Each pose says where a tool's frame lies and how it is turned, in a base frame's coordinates. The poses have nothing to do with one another.
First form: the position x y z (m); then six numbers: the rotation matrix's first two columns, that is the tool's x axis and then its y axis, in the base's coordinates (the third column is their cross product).
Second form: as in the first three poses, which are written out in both.
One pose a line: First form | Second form
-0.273 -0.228 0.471 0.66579 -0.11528 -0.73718 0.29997 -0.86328 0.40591 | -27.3 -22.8 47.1 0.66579 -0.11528 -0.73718 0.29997 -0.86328 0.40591
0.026 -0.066 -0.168 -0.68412 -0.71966 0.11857 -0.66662 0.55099 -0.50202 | 2.6 -6.6 -16.8 -0.68412 -0.71966 0.11857 -0.66662 0.55099 -0.50202
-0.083 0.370 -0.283 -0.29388 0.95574 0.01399 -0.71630 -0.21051 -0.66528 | -8.3 37.0 -28.3 -0.29388 0.95574 0.01399 -0.71630 -0.21051 -0.66528
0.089 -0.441 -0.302 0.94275 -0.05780 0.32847 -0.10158 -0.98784 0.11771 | 8.9 -44.1 -30.2 0.94275 -0.05780 0.32847 -0.10158 -0.98784 0.11771
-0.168 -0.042 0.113 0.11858 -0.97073 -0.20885 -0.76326 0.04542 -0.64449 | -16.8 -4.2 11.3 0.11858 -0.97073 -0.20885 -0.76326 0.04542 -0.64449
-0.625 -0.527 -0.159 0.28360 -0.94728 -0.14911 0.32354 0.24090 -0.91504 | -62.5 -52.7 -15.9 0.28360 -0.94728 -0.14911 0.32354 0.24090 -0.91504
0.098 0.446 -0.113 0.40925 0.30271 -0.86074 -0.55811 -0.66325 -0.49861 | 9.8 44.6 -11.3 0.40925 0.30271 -0.86074 -0.55811 -0.66325 -0.49861
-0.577 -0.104 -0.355 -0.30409 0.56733 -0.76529 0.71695 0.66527 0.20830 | -57.7 -10.4 -35.5 -0.30409 0.56733 -0.76529 0.71695 0.66527 0.20830
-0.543 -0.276 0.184 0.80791 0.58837 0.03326 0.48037 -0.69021 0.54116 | -54.3 -27.6 18.4 0.80791 0.58837 0.03326 0.48037 -0.69021 0.54116
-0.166 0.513 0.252 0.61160 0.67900 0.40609 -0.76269 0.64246 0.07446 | -16.6 51.3 25.2 0.61160 0.67900 0.40609 -0.76269 0.64246 0.07446
